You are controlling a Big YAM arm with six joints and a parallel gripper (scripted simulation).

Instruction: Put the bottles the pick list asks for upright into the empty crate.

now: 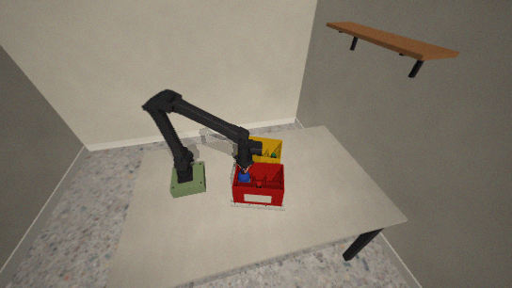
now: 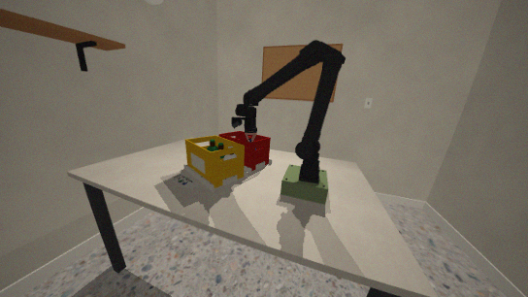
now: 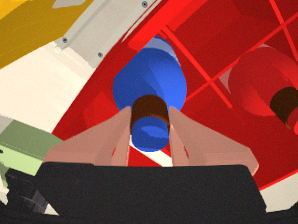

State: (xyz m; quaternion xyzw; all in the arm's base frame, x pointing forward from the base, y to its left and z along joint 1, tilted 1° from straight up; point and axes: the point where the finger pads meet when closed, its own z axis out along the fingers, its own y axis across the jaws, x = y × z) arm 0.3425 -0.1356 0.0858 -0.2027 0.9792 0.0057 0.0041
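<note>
Right now the blue-label bottle is 60 mm below my hand. The rest, counted from my hand: white-labelled bottle (150 mm to the left, 70 mm below, 50 mm ahead); green-labelled bottle (130 mm ahead, 110 mm to the left, 70 mm below); red-label bottle (120 mm to the right, 70 mm below, 50 mm ahead).
</note>
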